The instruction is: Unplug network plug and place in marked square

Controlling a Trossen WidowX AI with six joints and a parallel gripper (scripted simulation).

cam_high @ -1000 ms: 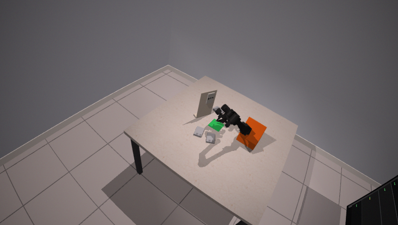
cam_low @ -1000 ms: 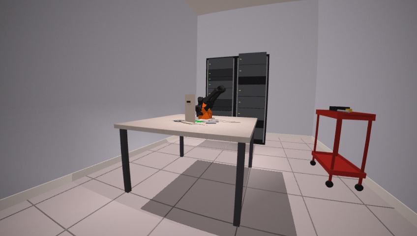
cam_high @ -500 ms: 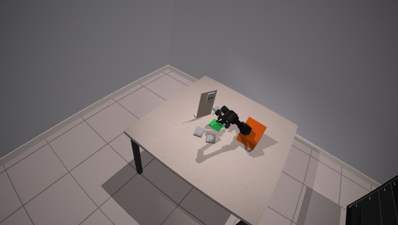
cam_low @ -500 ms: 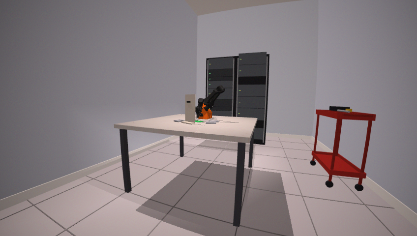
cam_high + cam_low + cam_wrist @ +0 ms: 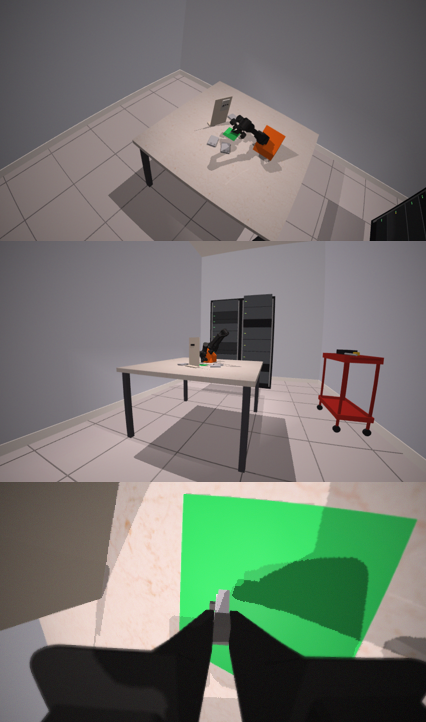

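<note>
The green marked square lies 30 mm below my gripper tip and 10 mm behind it. From my gripper tip the other things lie so: cream upright panel: 150 mm ahead, 110 mm above, 30 mm to the right; then pale grey network plug: right at my gripper tip.
</note>
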